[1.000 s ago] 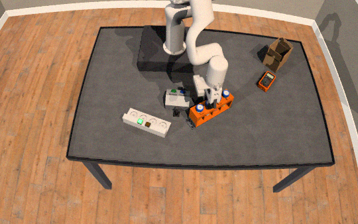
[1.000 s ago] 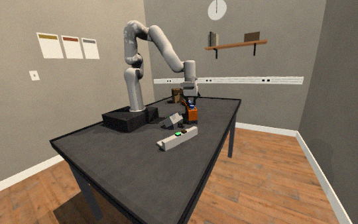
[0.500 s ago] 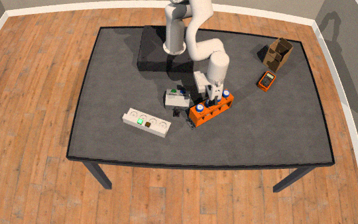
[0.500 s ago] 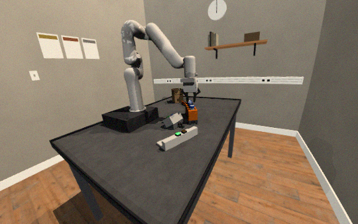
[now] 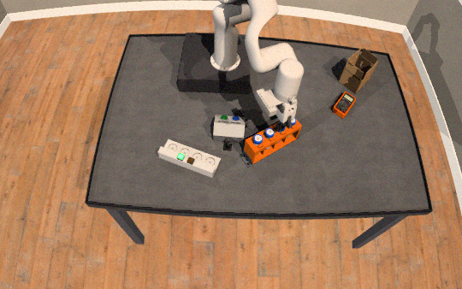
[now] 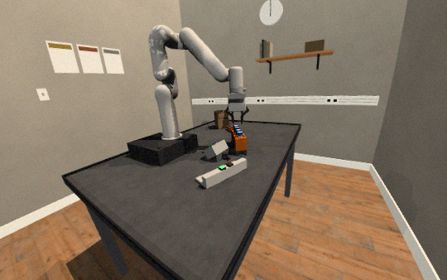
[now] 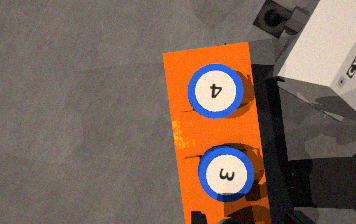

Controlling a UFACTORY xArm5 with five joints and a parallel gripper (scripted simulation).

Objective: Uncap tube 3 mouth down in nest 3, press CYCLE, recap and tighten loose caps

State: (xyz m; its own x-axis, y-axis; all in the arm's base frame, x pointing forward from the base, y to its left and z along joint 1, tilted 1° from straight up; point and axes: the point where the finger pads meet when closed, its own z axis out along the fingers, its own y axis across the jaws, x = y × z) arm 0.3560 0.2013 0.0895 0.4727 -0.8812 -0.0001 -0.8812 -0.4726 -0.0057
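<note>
Right now my hand is 6 cm above the cap 2, 2 cm to the right of it and 1 cm past it. Also, from my hand: cap 3 (6 cm below, 2 cm to the right, 2 cm ahead); then cap 4 (6 cm to the right, 6 cm below, 5 cm ahead); then cap 1 (6 cm to the left, 6 cm below, 4 cm behind).
</note>
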